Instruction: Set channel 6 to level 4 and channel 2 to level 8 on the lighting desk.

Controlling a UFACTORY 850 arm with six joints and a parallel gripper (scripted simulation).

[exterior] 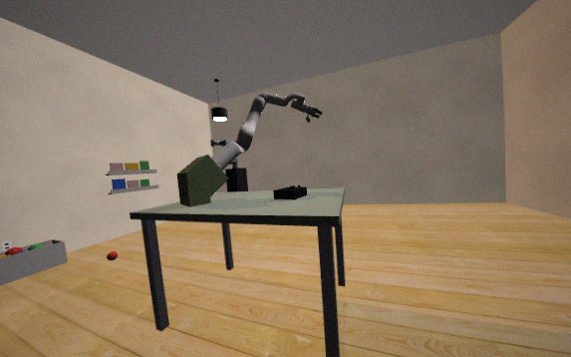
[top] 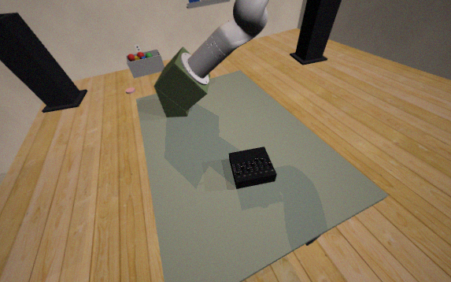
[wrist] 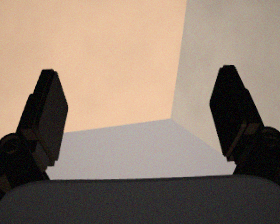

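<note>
Now: the channel 3 cap 9 cm ahead of my hand, 90 cm to the right of it and 65 cm below it. Round my hand: fader cap 9 cm ahead, 81 cm to the right, 65 cm below; channel 4 cap 8 cm ahead, 87 cm to the right, 65 cm below; channel 5 cap 6 cm ahead, 85 cm to the right, 65 cm below.
</note>
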